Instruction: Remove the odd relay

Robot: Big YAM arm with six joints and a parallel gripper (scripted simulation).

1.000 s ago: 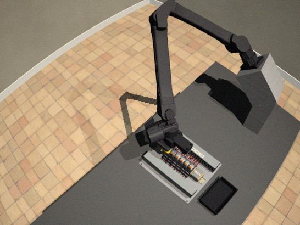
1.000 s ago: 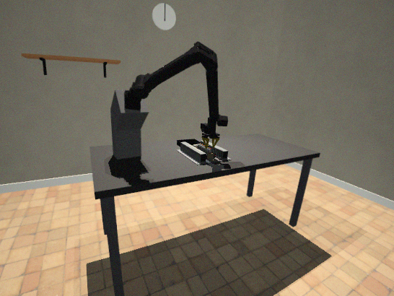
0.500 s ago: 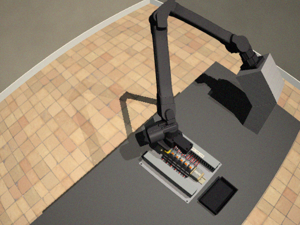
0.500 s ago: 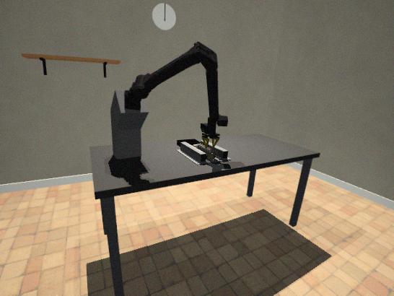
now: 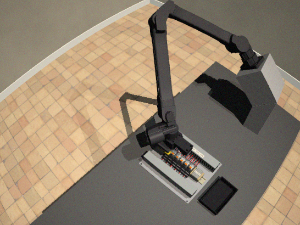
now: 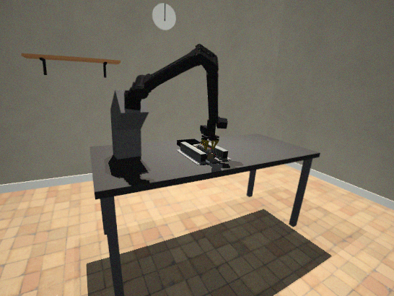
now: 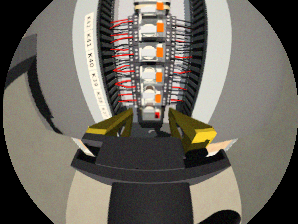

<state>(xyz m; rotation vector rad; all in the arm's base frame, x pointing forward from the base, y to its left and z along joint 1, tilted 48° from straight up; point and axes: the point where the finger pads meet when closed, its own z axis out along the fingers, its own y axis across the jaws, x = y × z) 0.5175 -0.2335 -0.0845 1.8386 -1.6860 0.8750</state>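
My hand is 20 mm above the relay. From my hand the other things lie so: black tray 10 mm ahead, 340 mm to the left, 50 mm below.
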